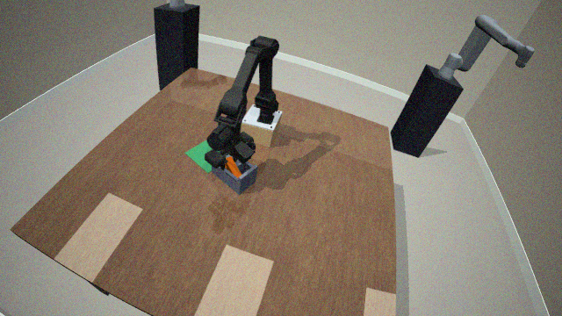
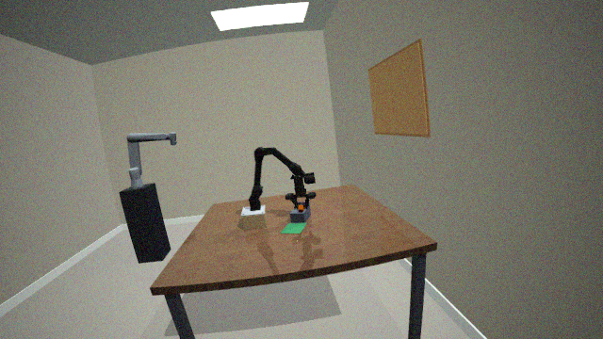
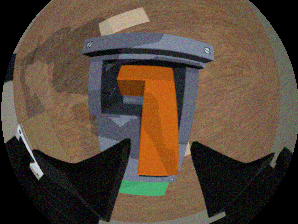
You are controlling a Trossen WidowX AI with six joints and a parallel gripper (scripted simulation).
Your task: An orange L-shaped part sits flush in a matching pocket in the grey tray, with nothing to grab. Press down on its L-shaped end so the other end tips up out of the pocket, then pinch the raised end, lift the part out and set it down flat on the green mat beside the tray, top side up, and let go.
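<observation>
The orange L-shaped part lies 4 cm to the left of my gripper tip and 3 cm below it. From my gripper tip the other things lie so: green mat: 8 cm behind, 12 cm to the right, 8 cm below.
</observation>
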